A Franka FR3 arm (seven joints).
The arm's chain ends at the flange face. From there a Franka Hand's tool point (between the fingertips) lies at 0.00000 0.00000 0.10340 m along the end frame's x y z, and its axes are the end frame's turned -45 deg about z.
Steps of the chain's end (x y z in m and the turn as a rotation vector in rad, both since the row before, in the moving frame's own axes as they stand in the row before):
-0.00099 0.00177 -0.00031 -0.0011 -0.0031 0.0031
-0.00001 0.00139 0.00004 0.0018 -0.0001 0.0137
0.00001 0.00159 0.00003 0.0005 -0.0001 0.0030
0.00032 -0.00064 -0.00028 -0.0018 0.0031 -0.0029
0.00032 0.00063 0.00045 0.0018 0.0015 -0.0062
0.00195 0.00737 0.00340 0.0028 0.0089 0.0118
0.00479 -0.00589 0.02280 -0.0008 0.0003 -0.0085
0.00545 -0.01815 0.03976 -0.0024 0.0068 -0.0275
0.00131 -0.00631 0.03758 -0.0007 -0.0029 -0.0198
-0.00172 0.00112 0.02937 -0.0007 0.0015 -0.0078
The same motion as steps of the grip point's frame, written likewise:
-0.00226 0.00040 -0.00031 0.0014 -0.0030 0.0031
-0.00086 0.00084 0.00004 0.0013 0.0012 0.0137
-0.00109 0.00109 0.00003 0.0004 0.0003 0.0030
0.00077 0.00013 -0.00028 -0.0035 0.0009 -0.0029
0.00002 0.00065 0.00045 0.0002 0.0023 -0.0062
-0.00298 0.00704 0.00340 -0.0043 0.0083 0.0118
0.00752 -0.00070 0.02280 -0.0008 -0.0004 -0.0085
0.01702 -0.00831 0.03976 -0.0065 0.0031 -0.0275
0.00512 -0.00369 0.03758 0.0016 -0.0025 -0.0198
-0.00195 -0.00026 0.02937 -0.0016 0.0006 -0.0078

